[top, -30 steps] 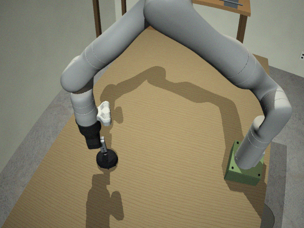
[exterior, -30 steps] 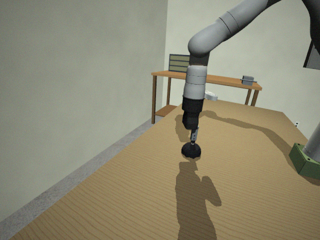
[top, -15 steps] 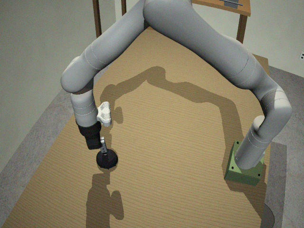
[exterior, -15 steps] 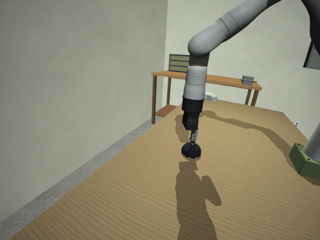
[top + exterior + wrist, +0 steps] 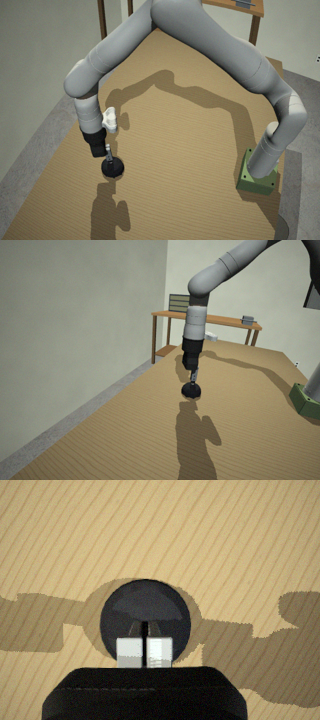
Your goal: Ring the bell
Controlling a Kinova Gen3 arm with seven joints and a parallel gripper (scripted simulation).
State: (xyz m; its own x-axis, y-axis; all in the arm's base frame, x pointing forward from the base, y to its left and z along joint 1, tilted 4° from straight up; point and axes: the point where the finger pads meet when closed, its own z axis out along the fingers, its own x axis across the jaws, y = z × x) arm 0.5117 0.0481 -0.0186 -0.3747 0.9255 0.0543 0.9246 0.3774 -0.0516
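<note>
Right now my hand is 30 mm above the button. Round my hand: bell (40 mm below).
</note>
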